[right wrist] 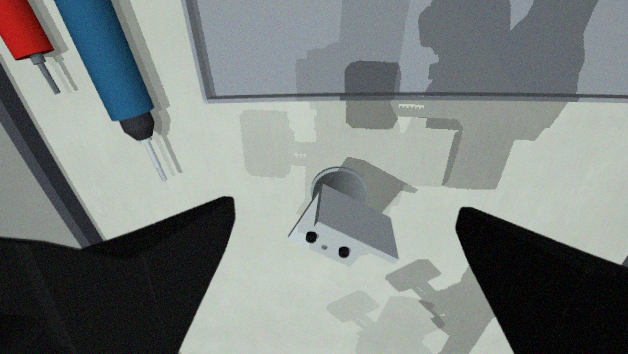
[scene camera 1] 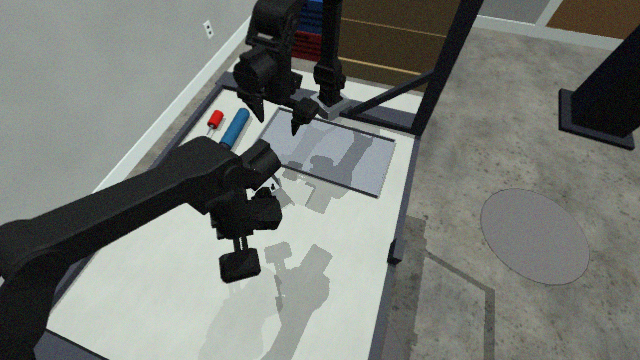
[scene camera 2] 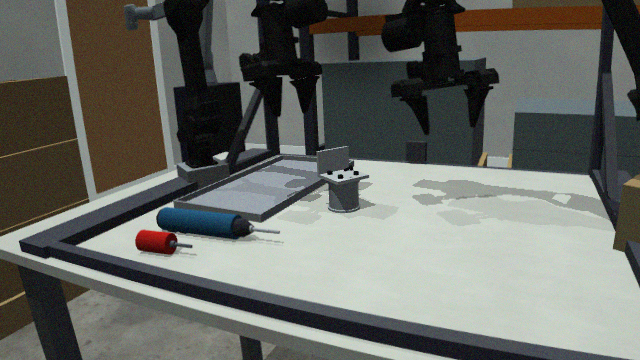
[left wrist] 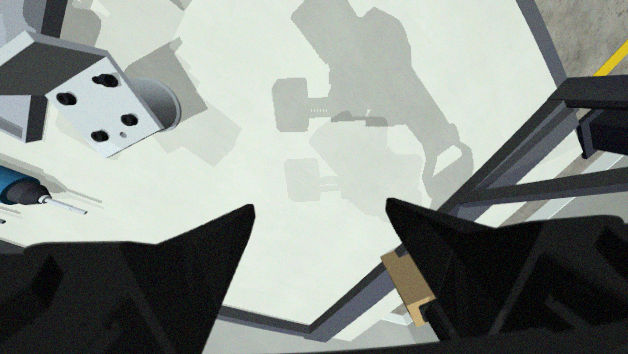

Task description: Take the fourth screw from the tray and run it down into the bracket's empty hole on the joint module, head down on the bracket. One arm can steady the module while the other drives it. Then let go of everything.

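Pixels of known places: left gripper, fingertip midpoint: (scene camera 1: 241,246) (scene camera 2: 450,131) (left wrist: 320,207); right gripper, fingertip midpoint: (right wrist: 346,212) (scene camera 1: 277,128) (scene camera 2: 292,114); left arm's base at its link origin: (left wrist: 437,306); right arm's base at its link origin: (scene camera 1: 330,98) (scene camera 2: 201,163).
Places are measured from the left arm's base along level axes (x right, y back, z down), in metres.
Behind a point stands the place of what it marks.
Note:
The joint module (scene camera 2: 344,196) {z 0.069, x -0.233, y -0.457 m} (left wrist: 162,102) {z 0.075, x -0.189, y -0.470 m} stands upright on the table with the bracket (scene camera 2: 333,159) {z 0.011, x -0.215, y -0.508 m} (left wrist: 92,112) {z 0.035, x -0.225, y -0.482 m} (right wrist: 357,215) {z 0.020, x -0.214, y -0.515 m} on top. In the left wrist view four dark screw heads show on the bracket; the upper screw (left wrist: 105,80) {z 0.025, x -0.186, y -0.488 m} looks elongated, and scene camera 2 shows this screw (scene camera 2: 350,168) {z 0.029, x -0.191, y -0.487 m} near the upright plate, its seating unclear. No screw is visible in the tray (scene camera 1: 330,181) {z 0.090, x -0.123, y -0.640 m} (scene camera 2: 220,212) (right wrist: 300,98) {z 0.085, x -0.293, y -0.564 m}. My left gripper (scene camera 2: 450,130) {z -0.045, x -0.078, y -0.339 m} (left wrist: 320,207) {z -0.045, x -0.078, y -0.339 m} is open and empty, above and to one side of the module. My right gripper (scene camera 1: 278,128) {z -0.075, x -0.256, y -0.580 m} (scene camera 2: 292,114) {z -0.075, x -0.256, y -0.580 m} (right wrist: 346,212) {z -0.075, x -0.256, y -0.580 m} is open and empty, high above the tray side.
A blue driver (scene camera 1: 235,126) {z 0.062, x -0.470, y -0.550 m} (scene camera 2: 197,221) {z 0.070, x -0.490, y -0.531 m} (left wrist: 15,185) {z 0.074, x -0.428, y -0.491 m} (right wrist: 105,65) {z 0.062, x -0.457, y -0.531 m} and a red-handled driver (scene camera 1: 215,119) {z 0.070, x -0.550, y -0.521 m} (scene camera 2: 155,242) {z 0.077, x -0.570, y -0.507 m} (right wrist: 22,30) {z 0.074, x -0.548, y -0.526 m} lie beside the tray. A dark frame (scene camera 2: 280,305) {z 0.081, x -0.511, y -0.238 m} borders the table. A cardboard box (scene camera 2: 629,215) {z 0.043, x -0.050, y -0.034 m} (left wrist: 407,285) {z 0.028, x -0.031, y -0.050 m} is near the table's edge.

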